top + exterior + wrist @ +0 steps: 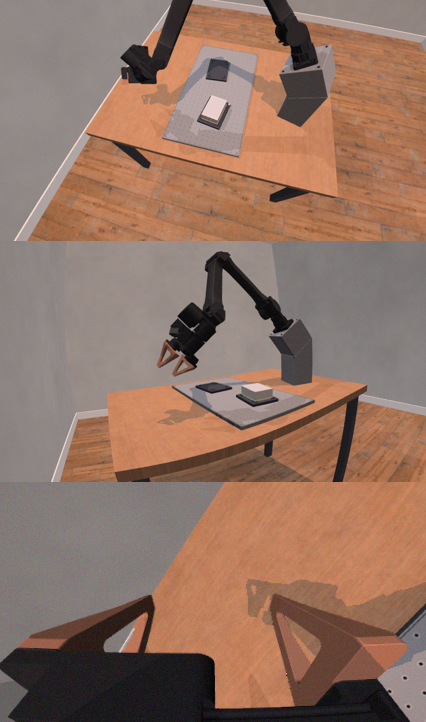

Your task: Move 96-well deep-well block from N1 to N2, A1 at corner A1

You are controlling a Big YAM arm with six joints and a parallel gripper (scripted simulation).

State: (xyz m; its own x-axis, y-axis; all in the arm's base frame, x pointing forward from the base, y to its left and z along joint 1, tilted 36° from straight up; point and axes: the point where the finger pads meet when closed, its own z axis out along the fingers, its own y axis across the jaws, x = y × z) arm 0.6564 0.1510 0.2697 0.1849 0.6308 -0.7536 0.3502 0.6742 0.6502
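Now: the white 96-well deep-well block 37 cm behind my hand, 14 cm below it and 3 cm to the left of it.
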